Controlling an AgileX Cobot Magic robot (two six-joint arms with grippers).
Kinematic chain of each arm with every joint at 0, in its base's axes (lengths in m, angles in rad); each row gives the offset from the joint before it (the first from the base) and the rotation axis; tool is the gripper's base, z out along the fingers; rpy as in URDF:
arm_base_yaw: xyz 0 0 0.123 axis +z
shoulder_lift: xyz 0 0 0 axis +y
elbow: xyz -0.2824 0 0.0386 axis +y
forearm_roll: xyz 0.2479 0 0.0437 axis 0.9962 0 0.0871
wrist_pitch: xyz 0 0 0 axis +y
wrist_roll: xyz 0.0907 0 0.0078 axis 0.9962 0 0.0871
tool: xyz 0 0 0 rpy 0 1.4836 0
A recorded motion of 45 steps. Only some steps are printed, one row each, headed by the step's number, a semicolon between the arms.
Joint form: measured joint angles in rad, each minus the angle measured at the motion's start. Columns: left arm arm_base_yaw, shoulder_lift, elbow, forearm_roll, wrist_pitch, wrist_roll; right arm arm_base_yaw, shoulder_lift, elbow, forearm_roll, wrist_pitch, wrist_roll.
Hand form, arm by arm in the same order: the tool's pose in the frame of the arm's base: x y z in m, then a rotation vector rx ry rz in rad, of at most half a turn. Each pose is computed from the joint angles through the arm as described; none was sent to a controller.
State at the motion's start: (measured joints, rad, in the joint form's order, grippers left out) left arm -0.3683 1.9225 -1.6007 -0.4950 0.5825 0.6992; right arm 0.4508 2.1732 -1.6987 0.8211 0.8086 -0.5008
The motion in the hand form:
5: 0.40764 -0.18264 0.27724 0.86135 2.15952 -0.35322; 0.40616 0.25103 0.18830 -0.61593 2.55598 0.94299
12: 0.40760 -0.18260 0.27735 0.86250 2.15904 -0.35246; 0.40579 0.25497 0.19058 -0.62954 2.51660 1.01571
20: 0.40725 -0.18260 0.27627 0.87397 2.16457 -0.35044; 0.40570 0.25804 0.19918 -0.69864 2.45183 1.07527
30: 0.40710 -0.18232 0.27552 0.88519 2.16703 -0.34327; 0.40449 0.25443 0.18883 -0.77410 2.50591 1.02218
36: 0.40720 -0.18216 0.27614 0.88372 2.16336 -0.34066; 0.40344 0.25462 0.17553 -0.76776 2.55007 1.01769
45: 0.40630 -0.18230 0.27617 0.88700 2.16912 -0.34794; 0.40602 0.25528 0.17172 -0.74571 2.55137 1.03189
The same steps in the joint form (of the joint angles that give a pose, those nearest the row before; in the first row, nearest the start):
5: 0.0004 -0.0001 0.0001 0.0007 0.0006 0.0009; 0.0007 0.0149 -0.0033 0.0077 0.0010 -0.0013
12: 0.0005 -0.0004 0.0000 0.0012 0.0009 0.0015; 0.0001 0.0193 -0.0060 0.0880 0.0128 -0.0657
20: 0.0004 0.0010 -0.0003 0.0060 0.0094 0.0035; -0.0029 0.0185 -0.0247 0.1507 0.0481 -0.1503
30: 0.0004 0.0018 -0.0004 0.0144 0.0142 0.0051; -0.0056 0.0344 -0.0301 0.0730 0.0867 -0.1362
36: 0.0005 0.0006 -0.0002 0.0152 0.0107 0.0055; -0.0034 0.0548 -0.0190 0.0619 0.0884 -0.1235
45: 0.0005 -0.0005 0.0000 0.0117 0.0200 0.0059; -0.0056 0.0685 -0.0258 0.0785 0.0831 -0.1243

